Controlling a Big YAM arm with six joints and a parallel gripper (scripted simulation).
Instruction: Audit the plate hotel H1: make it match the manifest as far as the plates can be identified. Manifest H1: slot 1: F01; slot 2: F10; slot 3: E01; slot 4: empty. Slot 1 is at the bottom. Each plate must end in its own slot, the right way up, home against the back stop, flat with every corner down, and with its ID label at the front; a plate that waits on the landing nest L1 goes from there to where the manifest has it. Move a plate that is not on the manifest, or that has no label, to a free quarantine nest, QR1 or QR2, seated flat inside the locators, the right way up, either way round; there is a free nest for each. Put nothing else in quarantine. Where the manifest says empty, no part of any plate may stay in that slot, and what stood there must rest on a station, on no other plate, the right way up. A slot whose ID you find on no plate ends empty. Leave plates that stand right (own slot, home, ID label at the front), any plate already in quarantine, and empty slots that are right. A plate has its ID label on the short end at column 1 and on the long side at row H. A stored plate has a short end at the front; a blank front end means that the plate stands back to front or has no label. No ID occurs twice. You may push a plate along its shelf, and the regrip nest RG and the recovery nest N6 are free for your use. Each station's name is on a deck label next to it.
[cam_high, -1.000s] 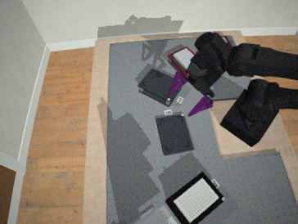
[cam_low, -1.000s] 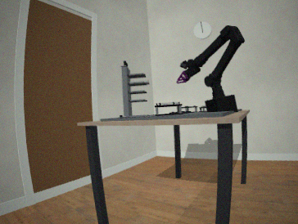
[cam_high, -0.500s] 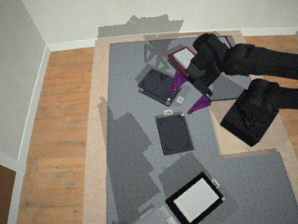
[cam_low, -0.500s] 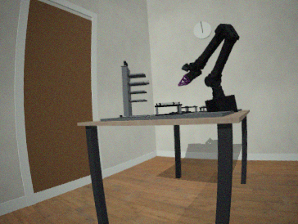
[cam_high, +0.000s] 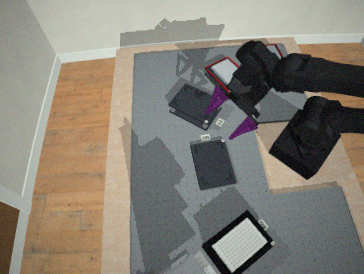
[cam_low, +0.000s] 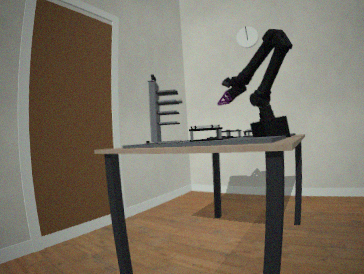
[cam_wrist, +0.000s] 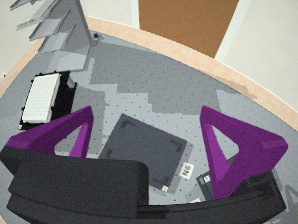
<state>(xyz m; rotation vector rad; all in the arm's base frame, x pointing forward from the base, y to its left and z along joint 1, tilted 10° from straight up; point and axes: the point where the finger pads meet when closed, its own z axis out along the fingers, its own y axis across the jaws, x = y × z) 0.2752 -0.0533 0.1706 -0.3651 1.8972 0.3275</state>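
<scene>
The black nest is 29 cm to the left of my hand and 17 cm below it. From my hand the other things lie so: pale plate: 15 cm behind, 34 cm to the right, 18 cm below; then L1 label: 6 cm behind, 14 cm to the right, 23 cm below; then red-edged nest: 15 cm behind, 34 cm to the right, 19 cm below.
</scene>
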